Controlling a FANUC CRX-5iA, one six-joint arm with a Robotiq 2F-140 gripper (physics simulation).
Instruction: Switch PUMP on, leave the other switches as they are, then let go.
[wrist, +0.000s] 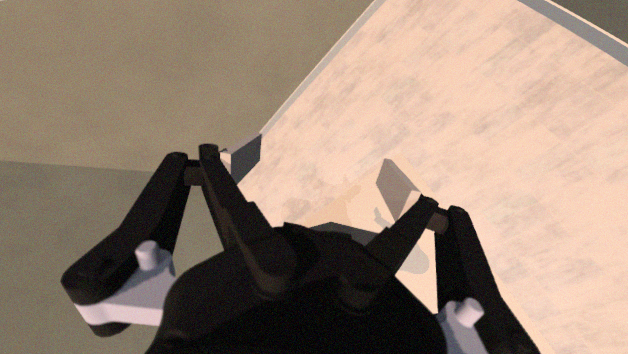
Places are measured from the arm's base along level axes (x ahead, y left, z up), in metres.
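Where they show: gripper, between the fingertips: (320, 159).
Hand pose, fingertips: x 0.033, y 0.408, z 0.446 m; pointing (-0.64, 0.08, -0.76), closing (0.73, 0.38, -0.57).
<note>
After its pixels a point has its place.
My gripper (320, 159) @[y 0.408, x 0.033, z 0.446 m] is open, with its two pads wide apart and no object between them. The PUMP switch and the other switches do not show in the wrist view, so their positions cannot be told. A dark grey edge (345, 231) @[y 0.064, x -0.030, z -0.218 m] of something shows just above the gripper's black body, low in the middle; the body hides the rest, and I cannot tell what it is.
A pale cream surface (365, 204) @[y 0.192, x -0.066, z -0.340 m], like a table top, shows beyond and below the right pad, with grey shadows on it. The light mottled floor (475, 125) lies beyond. A brownish wall (150, 75) with a grey skirting strip stands at the left.
</note>
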